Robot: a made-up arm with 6 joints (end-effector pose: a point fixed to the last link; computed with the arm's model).
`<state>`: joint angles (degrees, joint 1 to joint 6).
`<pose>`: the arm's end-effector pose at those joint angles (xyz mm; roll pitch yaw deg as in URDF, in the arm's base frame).
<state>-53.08 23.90 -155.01 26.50 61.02 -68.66</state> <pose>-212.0 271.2 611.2 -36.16 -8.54 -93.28</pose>
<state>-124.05 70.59 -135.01 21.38 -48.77 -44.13</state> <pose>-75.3 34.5 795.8 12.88 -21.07 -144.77</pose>
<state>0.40 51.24 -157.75 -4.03 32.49 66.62</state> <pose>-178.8 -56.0 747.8 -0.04 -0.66 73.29</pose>
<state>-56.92 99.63 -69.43 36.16 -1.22 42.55</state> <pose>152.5 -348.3 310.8 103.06 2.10 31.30</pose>
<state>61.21 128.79 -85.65 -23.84 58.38 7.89</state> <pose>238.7 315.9 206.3 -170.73 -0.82 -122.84</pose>
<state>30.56 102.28 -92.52 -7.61 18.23 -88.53</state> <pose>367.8 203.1 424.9 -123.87 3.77 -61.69</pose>
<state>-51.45 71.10 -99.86 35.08 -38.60 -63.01</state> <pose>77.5 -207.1 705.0 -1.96 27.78 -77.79</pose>
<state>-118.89 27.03 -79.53 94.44 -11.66 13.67</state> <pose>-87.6 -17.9 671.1 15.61 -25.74 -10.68</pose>
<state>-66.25 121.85 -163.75 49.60 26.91 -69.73</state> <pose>130.6 -332.9 654.4 -48.43 53.27 -86.29</pose>
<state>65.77 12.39 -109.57 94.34 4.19 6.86</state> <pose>-69.1 -197.2 688.6 -21.30 6.59 176.21</pose>
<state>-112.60 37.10 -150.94 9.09 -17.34 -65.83</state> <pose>80.3 325.9 693.1 27.79 -29.16 -169.56</pose>
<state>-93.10 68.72 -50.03 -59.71 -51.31 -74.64</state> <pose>16.3 -295.5 447.7 -85.97 -33.58 -146.22</pose>
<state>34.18 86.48 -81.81 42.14 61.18 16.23</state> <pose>272.4 186.6 423.8 119.17 2.69 174.58</pose>
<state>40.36 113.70 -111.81 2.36 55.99 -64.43</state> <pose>331.6 264.8 418.4 -160.41 24.17 -78.80</pose>
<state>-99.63 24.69 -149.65 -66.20 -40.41 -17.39</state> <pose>90.8 402.5 595.9 48.30 -38.81 148.58</pose>
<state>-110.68 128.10 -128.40 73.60 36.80 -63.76</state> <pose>-174.6 -436.4 431.1 89.80 69.72 24.22</pose>
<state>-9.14 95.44 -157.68 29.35 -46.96 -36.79</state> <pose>99.5 -82.4 786.6 11.95 -19.77 -15.45</pose>
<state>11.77 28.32 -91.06 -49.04 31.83 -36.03</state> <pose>-20.7 -41.7 704.2 -51.12 28.90 -78.35</pose>
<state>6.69 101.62 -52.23 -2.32 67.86 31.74</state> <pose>256.4 -19.7 232.9 -174.72 -13.55 144.42</pose>
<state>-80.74 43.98 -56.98 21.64 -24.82 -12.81</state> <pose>-42.1 -201.9 590.4 14.25 41.91 -58.16</pose>
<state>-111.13 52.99 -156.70 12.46 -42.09 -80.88</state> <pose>41.6 263.1 736.9 47.70 -21.47 179.09</pose>
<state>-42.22 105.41 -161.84 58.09 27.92 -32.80</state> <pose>175.9 -179.4 734.1 -0.30 46.17 4.03</pose>
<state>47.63 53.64 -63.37 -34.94 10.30 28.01</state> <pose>199.7 160.9 569.2 16.90 80.95 69.90</pose>
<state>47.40 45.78 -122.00 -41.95 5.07 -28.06</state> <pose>-38.7 -62.1 779.4 -20.33 7.42 -13.21</pose>
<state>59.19 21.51 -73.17 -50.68 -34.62 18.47</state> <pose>-28.4 -12.8 702.0 -38.72 0.63 45.17</pose>
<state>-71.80 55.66 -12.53 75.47 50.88 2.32</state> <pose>50.5 -139.1 244.7 118.80 -29.55 57.48</pose>
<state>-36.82 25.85 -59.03 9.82 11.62 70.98</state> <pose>57.3 -114.0 589.9 52.19 -0.55 53.68</pose>
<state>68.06 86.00 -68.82 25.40 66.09 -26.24</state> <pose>125.1 294.8 368.2 146.90 17.60 -107.62</pose>
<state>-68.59 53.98 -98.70 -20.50 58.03 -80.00</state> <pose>1.1 -139.0 651.9 -107.25 7.10 -174.98</pose>
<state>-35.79 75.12 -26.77 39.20 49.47 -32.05</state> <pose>151.0 -117.9 236.8 139.87 3.11 138.10</pose>
